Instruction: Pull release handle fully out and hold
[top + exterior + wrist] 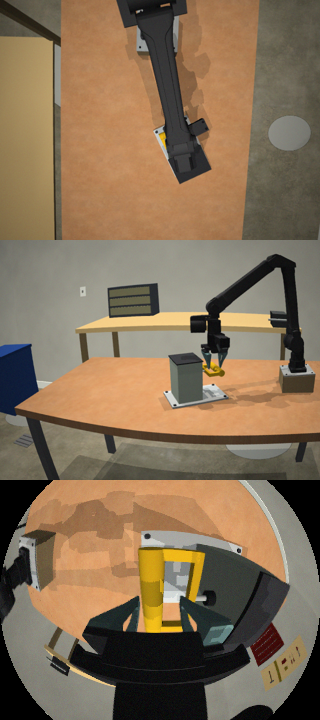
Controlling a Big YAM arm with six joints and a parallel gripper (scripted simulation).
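Now: the yellow release handle 4 cm ahead of my hand, 2 cm to the left of it and 1 cm below it.
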